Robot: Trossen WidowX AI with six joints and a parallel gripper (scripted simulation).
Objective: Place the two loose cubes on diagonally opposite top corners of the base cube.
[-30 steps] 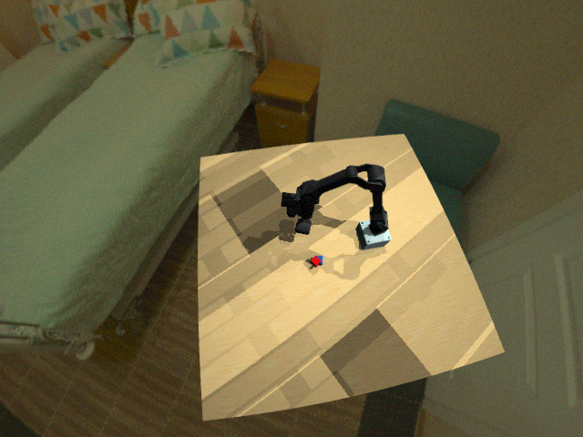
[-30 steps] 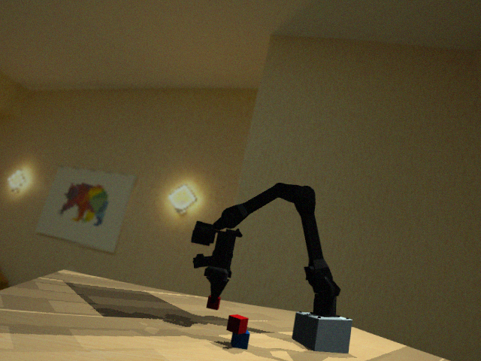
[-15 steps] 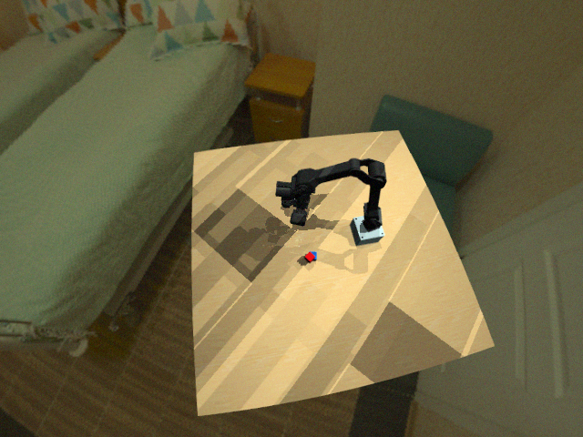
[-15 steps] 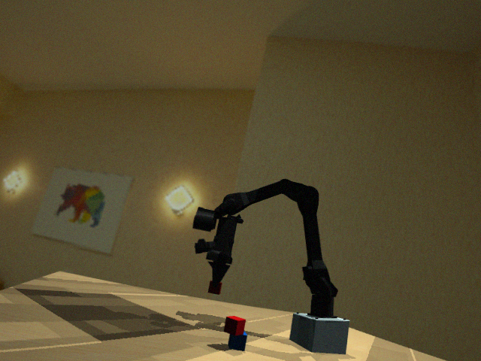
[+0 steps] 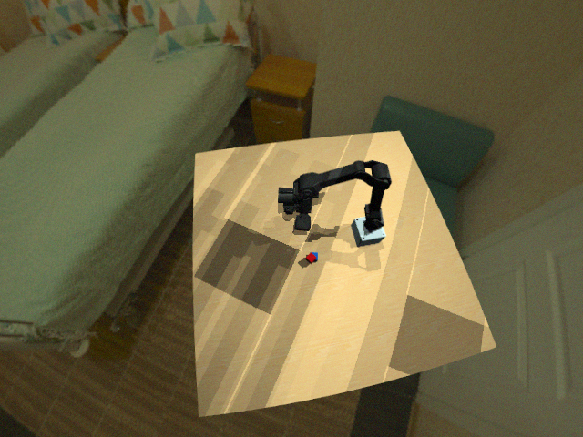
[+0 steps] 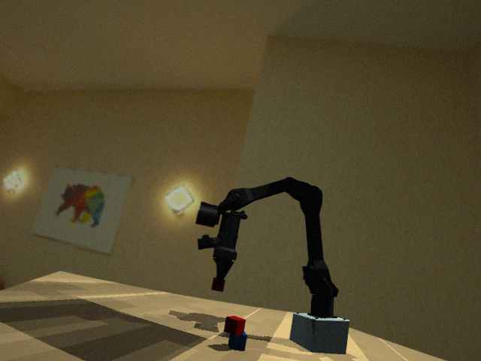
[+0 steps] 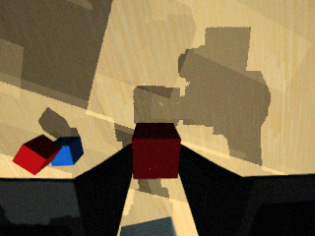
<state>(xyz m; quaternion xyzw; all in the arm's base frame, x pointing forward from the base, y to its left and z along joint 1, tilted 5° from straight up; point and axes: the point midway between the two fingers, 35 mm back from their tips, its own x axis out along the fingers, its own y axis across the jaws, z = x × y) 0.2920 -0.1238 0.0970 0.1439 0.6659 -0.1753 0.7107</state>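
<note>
The blue base cube lies 160 mm to the left of my gripper tip and 100 mm below it.
</note>
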